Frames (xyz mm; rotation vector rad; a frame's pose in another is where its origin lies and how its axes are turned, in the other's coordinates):
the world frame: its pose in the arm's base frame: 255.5 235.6 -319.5 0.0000 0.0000 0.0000
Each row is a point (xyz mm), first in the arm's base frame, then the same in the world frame.
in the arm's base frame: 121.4 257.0 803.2
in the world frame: -134.1 21.4 1122.7
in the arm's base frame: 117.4 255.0 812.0
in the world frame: -138.1 19.4 1131.5
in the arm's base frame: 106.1 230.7 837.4
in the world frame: -149.4 -4.9 1156.9
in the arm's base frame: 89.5 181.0 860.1
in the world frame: -166.0 -54.6 1179.6
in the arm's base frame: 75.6 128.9 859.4
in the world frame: -179.9 -106.7 1178.9
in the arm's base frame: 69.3 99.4 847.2
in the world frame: -186.2 -136.2 1166.7
